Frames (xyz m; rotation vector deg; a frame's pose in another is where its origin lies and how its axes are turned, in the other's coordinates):
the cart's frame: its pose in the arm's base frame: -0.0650 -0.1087 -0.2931 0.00 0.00 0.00
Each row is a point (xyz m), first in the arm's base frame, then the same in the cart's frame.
Working: the arm's base frame: its pose in the cart's frame: 0.0650 0.1087 0.2931 0.00 0.00 0.00

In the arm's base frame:
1: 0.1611 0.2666 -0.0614
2: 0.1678 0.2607 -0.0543
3: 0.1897 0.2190 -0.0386
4: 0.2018 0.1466 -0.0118
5: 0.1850 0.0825 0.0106
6: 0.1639 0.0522 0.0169
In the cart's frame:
1: 0.2261 0.3753 0.2317
2: 0.2328 0.3694 0.2388
3: 0.2547 0.3277 0.2545
4: 0.2668 0.2553 0.2813
5: 0.2500 0.1912 0.3037
6: 0.2289 0.1609 0.3100

